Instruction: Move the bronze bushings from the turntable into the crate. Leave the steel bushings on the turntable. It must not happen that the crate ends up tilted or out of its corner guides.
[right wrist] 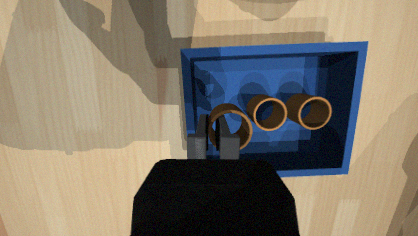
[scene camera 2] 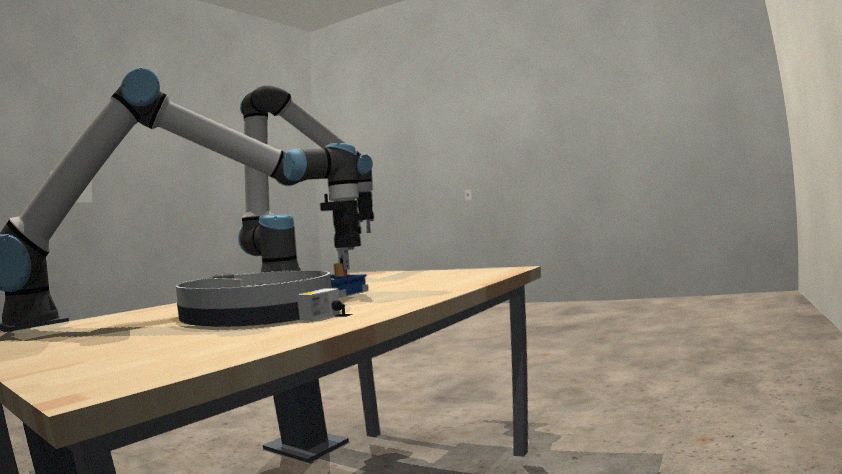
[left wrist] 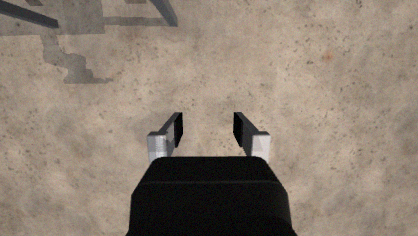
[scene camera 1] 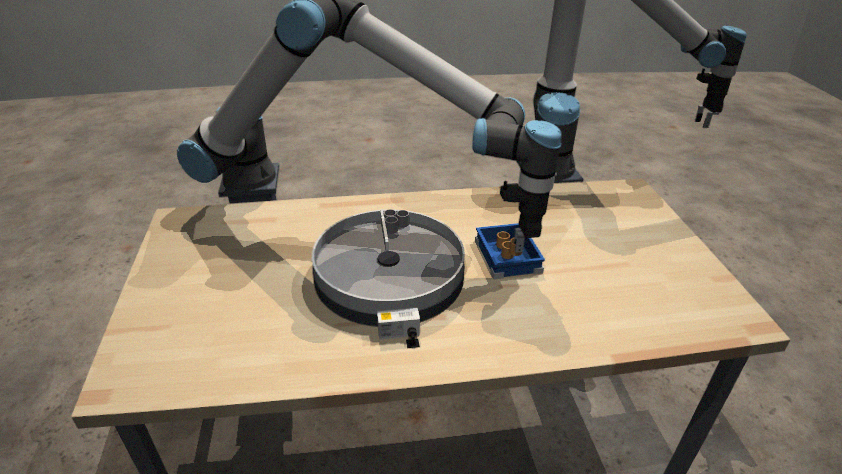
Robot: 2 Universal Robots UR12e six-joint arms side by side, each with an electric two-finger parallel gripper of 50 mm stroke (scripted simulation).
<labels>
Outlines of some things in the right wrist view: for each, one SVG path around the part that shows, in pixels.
The right gripper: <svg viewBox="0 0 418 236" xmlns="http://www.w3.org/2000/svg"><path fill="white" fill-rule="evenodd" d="M133 199L130 236L300 236L293 195L273 166L267 161L239 160L240 137L238 134L230 133L224 114L218 117L215 123L216 150L219 151L219 159L206 159L206 151L208 151L208 114L200 114L196 134L189 133L187 136L187 159L163 159L156 162Z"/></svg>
A blue crate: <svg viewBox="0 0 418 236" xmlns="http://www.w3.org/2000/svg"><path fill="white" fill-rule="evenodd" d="M208 136L206 159L219 159L219 151L216 150ZM224 114L230 133L234 134L240 128L242 118L235 113ZM310 101L303 106L301 119L310 112ZM270 100L263 102L258 107L256 120L265 120L272 114L273 105ZM369 41L180 49L187 136L189 133L196 134L200 114L208 114L209 119L211 111L216 106L230 103L241 109L251 121L253 128L251 140L240 150L239 160L267 161L273 166L280 178L348 174ZM332 109L331 117L327 124L316 130L306 129L287 117L285 123L280 128L273 131L265 131L260 129L248 117L246 111L248 102L256 95L268 95L286 104L291 96L299 93L326 98Z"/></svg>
A bronze bushing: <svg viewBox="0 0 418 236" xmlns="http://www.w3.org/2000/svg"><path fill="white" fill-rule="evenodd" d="M251 98L246 108L247 115L260 129L273 131L283 125L287 117L287 109L282 101L264 94ZM270 100L273 105L272 114L265 120L256 120L258 107L263 102Z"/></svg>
A bronze bushing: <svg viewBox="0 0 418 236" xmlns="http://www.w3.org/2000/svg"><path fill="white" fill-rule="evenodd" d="M216 106L211 111L208 119L208 136L211 143L216 147L215 130L212 127L215 120L223 114L235 113L242 118L240 128L234 133L240 137L241 150L249 143L252 137L253 128L251 121L234 104L223 103Z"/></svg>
A bronze bushing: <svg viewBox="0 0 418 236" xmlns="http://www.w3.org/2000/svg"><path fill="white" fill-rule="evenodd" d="M287 100L285 104L287 117L307 129L319 129L331 117L331 105L325 98L299 93ZM310 101L310 112L301 119L301 110Z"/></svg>
</labels>
